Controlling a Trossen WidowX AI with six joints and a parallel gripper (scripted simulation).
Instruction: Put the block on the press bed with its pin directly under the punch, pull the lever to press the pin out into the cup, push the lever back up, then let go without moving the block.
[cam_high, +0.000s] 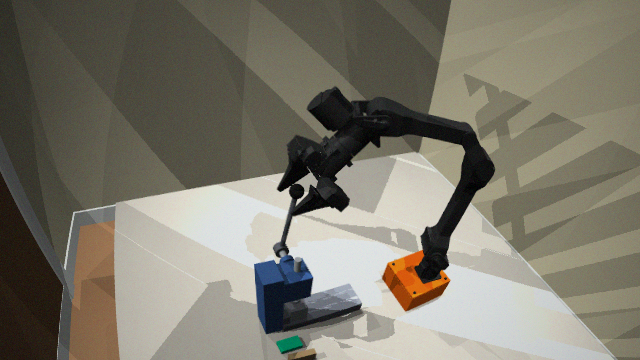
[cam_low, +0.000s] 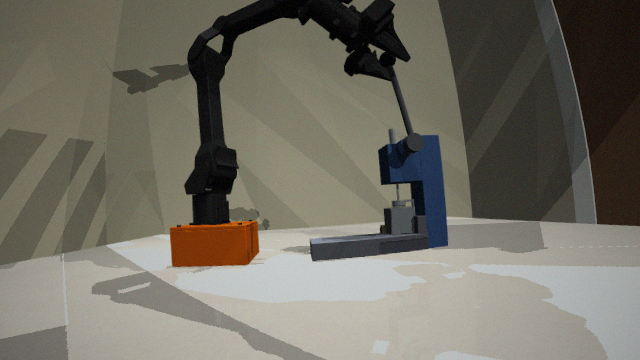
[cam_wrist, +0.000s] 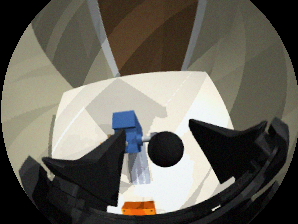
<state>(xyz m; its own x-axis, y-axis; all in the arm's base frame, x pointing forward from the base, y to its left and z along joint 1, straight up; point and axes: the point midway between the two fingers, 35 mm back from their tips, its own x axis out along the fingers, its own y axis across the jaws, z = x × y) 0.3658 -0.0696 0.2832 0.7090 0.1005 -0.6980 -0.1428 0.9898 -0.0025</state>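
The dark lever is 60 mm below my gripper tip, 10 mm to the left of it and 10 mm behind it. Round my gripper tip: round pin: 260 mm below, 70 mm to the left, 10 mm behind; then punch: 180 mm below, 70 mm to the left, 10 mm behind; then green tile: 320 mm below, 160 mm to the left, 20 mm ahead.
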